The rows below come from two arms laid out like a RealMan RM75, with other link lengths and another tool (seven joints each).
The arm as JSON. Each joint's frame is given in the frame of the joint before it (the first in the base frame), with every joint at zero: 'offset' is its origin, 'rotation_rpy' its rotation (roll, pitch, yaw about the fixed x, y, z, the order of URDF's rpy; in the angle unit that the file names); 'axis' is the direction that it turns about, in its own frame. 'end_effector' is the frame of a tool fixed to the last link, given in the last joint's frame.
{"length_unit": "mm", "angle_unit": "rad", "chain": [
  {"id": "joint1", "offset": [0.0, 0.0, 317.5], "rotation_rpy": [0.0, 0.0, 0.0], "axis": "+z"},
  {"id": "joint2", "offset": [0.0, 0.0, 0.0], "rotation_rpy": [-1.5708, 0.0, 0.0], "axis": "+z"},
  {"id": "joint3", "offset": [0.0, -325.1, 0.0], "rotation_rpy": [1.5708, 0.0, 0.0], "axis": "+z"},
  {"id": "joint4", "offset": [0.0, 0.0, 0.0], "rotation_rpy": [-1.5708, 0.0, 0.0], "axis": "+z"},
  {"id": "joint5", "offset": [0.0, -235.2, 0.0], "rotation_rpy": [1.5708, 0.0, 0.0], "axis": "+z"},
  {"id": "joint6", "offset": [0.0, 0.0, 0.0], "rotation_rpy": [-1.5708, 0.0, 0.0], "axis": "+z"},
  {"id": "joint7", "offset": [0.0, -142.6, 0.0], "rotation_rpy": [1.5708, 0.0, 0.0], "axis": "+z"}
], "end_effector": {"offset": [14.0, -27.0, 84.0], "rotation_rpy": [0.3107, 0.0, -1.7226]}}
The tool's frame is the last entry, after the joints.
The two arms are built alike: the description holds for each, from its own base.
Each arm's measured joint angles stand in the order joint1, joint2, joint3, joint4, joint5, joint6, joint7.
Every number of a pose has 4 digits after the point.
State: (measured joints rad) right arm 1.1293 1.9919 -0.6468 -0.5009 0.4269 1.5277 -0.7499; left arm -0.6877 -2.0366 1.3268 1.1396 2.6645 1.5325 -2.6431
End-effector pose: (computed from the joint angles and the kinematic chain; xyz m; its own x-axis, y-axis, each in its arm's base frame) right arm 0.2270 0.5073 -0.0364 0.7166 0.6867 0.1225 0.6952 -0.6886 -0.2062; left arm -0.3055 0.4763 -0.0066 -0.7034 0.4815 0.5230 0.3001 0.8680 -0.3956
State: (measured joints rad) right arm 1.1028 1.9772 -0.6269 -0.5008 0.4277 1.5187 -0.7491; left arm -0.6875 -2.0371 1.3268 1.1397 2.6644 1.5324 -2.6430
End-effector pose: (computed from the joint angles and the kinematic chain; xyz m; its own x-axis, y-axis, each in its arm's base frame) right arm 0.2412 0.5086 -0.0278 0.7406 0.6580 0.1361 0.6694 -0.7052 -0.2335; left arm -0.3054 0.4762 -0.0069 -0.7036 0.4816 0.5225 0.3003 0.8679 -0.3957
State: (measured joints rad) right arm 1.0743 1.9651 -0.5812 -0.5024 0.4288 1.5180 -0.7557; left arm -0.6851 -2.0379 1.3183 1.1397 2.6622 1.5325 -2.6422
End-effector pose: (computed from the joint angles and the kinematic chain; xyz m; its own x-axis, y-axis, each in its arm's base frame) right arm 0.2536 0.5082 -0.0200 0.7698 0.6244 0.1321 0.6335 -0.7225 -0.2769; left arm -0.3062 0.4759 -0.0063 -0.7102 0.4754 0.5193 0.2983 0.8713 -0.3896
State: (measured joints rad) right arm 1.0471 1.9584 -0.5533 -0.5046 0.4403 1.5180 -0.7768; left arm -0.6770 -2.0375 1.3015 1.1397 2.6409 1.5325 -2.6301
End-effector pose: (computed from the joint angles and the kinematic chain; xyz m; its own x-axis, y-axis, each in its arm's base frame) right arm 0.2637 0.5064 -0.0156 0.7829 0.6099 0.1230 0.6141 -0.7259 -0.3097; left arm -0.3065 0.4745 -0.0064 -0.7269 0.4708 0.5000 0.3049 0.8736 -0.3793
